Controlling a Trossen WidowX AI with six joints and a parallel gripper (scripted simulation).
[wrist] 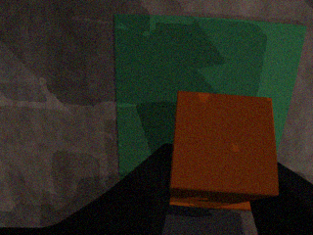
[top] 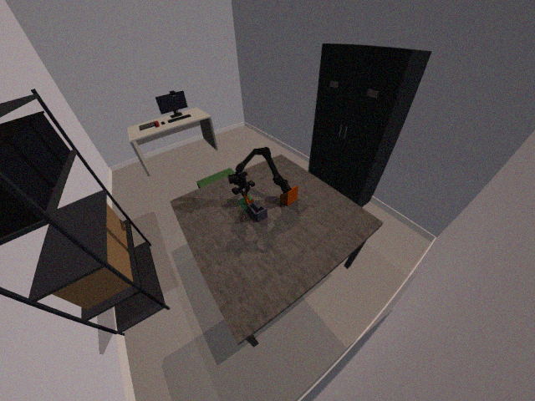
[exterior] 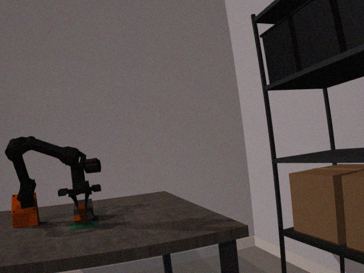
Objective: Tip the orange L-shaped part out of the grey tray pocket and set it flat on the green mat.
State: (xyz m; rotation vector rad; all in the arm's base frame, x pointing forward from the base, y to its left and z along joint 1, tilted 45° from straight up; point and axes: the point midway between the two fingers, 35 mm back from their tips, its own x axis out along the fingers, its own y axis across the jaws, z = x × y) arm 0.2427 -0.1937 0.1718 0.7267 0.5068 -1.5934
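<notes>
Right now my gripper tip is 10 mm past the orange L-shaped part, 30 mm to the right of it and 30 mm above it. Round my gripper tip: green mat 20 mm to the left, 90 mm below.
</notes>
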